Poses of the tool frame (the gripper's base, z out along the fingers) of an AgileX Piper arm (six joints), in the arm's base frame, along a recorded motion.
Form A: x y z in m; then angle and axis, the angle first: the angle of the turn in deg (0 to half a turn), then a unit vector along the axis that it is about.
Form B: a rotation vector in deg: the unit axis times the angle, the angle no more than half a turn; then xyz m. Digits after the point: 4 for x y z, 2 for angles.
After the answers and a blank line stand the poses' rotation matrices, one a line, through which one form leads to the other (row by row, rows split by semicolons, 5 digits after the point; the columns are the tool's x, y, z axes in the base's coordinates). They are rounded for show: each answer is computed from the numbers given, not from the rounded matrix.
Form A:
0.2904 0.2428 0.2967 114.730 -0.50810 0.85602 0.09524
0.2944 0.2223 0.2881 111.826 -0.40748 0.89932 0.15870
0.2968 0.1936 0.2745 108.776 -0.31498 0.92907 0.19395
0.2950 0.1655 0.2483 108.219 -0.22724 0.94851 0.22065
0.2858 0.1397 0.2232 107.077 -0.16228 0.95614 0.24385
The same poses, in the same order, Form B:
-58.29 98.21 10.93 0.2904 0.2428 0.2967
-45.57 100.57 17.75 0.2944 0.2223 0.2881
-34.26 101.06 21.10 0.2968 0.1936 0.2745
-24.59 102.65 23.88 0.2950 0.1655 0.2483
-17.38 102.38 26.11 0.2858 0.1397 0.2232

-0.05218 -0.70340 0.70888; -0.53039 0.62097 0.57713; -0.84615 -0.34587 -0.40548
-0.14402 -0.65002 0.74614; -0.35537 0.73768 0.57405; -0.92356 -0.18249 -0.33724
-0.19072 -0.57046 0.79888; -0.20320 0.81913 0.53641; -0.96038 -0.06003 -0.27214
-0.24487 -0.49252 0.83514; -0.07334 0.86831 0.49057; -0.96678 0.05888 -0.24874
-0.25959 -0.43383 0.86279; 0.03237 0.88901 0.45675; -0.96518 0.14650 -0.21673

